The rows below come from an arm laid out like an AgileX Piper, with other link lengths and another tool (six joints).
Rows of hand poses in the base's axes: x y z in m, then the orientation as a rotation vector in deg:
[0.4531, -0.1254, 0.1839, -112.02, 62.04, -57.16]
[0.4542, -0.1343, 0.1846, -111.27, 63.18, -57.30]
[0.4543, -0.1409, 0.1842, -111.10, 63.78, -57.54]
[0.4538, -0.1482, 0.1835, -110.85, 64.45, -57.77]
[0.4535, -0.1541, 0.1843, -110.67, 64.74, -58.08]
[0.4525, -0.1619, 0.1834, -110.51, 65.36, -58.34]
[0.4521, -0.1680, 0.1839, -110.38, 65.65, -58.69]
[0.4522, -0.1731, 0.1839, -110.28, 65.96, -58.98]
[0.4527, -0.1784, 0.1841, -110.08, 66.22, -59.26]
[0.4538, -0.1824, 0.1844, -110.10, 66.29, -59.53]
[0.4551, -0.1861, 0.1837, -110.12, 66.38, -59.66]
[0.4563, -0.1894, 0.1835, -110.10, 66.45, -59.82]
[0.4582, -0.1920, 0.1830, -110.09, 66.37, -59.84]
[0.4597, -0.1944, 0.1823, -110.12, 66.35, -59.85]
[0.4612, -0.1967, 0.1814, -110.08, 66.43, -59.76]
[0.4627, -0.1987, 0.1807, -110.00, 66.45, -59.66]
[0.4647, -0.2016, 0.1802, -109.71, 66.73, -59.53]
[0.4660, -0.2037, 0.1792, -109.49, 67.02, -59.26]
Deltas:
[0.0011, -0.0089, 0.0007, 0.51, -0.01, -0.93]
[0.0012, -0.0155, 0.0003, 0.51, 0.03, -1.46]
[0.0007, -0.0228, -0.0004, 0.58, 0.07, -2.04]
[0.0004, -0.0287, 0.0004, 0.54, -0.05, -2.38]
[-0.0006, -0.0365, -0.0005, 0.52, 0.00, -2.94]
[-0.0010, -0.0426, 0.0000, 0.42, -0.10, -3.29]
[-0.0009, -0.0477, 0.0000, 0.34, -0.16, -3.63]
[-0.0004, -0.0530, 0.0002, 0.33, -0.28, -3.94]
[0.0007, -0.0570, 0.0005, 0.16, -0.36, -4.09]
[0.0020, -0.0607, -0.0002, 0.07, -0.37, -4.20]
[0.0032, -0.0640, -0.0004, 0.00, -0.42, -4.31]
[0.0051, -0.0666, -0.0009, -0.01, -0.47, -4.27]
[0.0066, -0.0690, -0.0016, -0.03, -0.46, -4.25]
[0.0081, -0.0713, -0.0025, 0.05, -0.41, -4.28]
[0.0096, -0.0733, -0.0032, 0.16, -0.40, -4.26]
[0.0116, -0.0762, -0.0037, 0.45, -0.39, -4.44]
[0.0129, -0.0783, -0.0047, 0.76, -0.27, -4.56]

